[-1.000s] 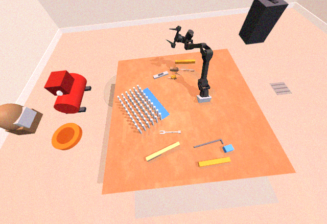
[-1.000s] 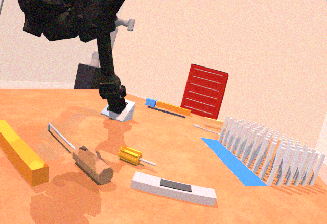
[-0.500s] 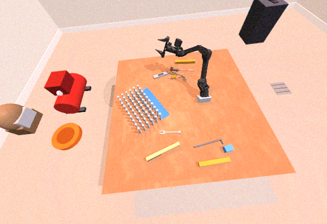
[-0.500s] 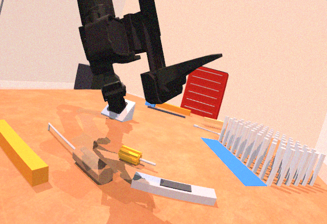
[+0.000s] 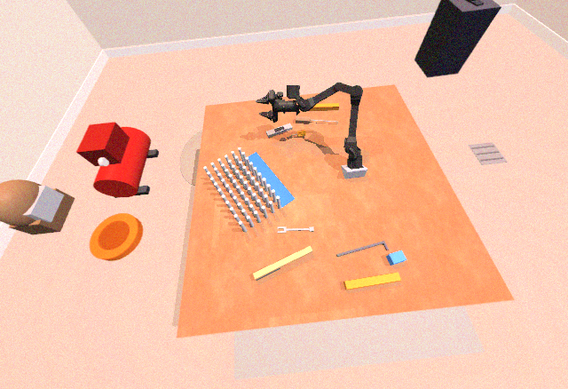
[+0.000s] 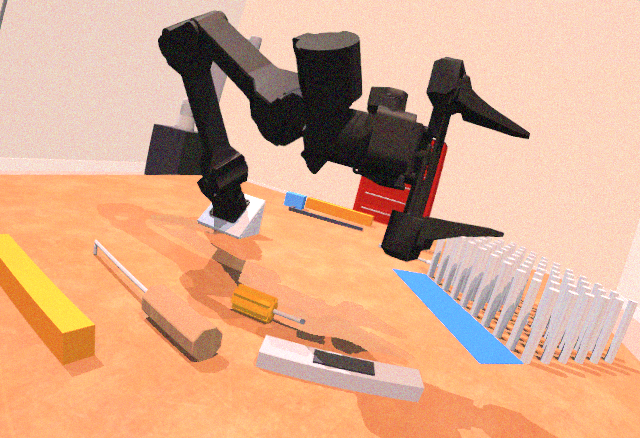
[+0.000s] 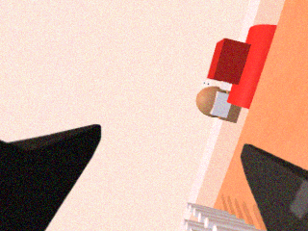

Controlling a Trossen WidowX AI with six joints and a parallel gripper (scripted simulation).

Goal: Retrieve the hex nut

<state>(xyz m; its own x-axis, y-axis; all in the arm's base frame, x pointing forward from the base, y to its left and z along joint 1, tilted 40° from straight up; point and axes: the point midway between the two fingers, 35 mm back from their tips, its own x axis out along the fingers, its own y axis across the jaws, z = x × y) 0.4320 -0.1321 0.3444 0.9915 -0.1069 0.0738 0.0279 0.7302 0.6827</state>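
Right now the yellow-handled screwdriver is 22 cm behind my gripper tip, 21 cm below it and 3 cm to the left of it. From my gripper tip the other things lie so: hex nut (34 cm to the left, 22 cm below, 15 cm ahead); then blue taped strip (30 cm to the left, 22 cm below, 1 cm behind); then wooden-handled tool (36 cm behind, 21 cm below, 5 cm to the right).
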